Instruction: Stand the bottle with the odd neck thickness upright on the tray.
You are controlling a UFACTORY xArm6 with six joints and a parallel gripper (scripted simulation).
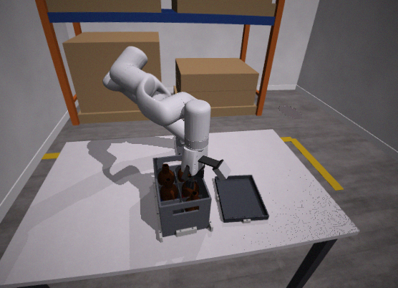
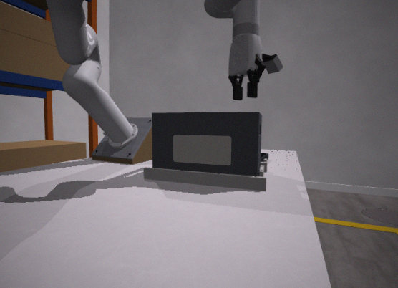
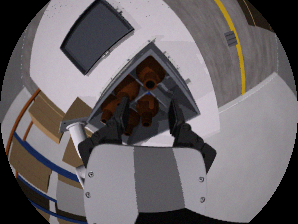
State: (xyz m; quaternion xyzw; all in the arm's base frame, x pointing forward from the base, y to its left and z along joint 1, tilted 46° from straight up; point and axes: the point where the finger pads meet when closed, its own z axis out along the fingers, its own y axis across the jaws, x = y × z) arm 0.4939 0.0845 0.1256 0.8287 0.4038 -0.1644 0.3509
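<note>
My gripper is now 18 cm past the glass bottle, 2 cm to the left of it and 15 cm above it. The rest, counted from my hand: dark grey crate: 8 cm behind, 5 cm to the right, 15 cm below; dark tray: 9 cm behind, 22 cm to the left, 23 cm below.
</note>
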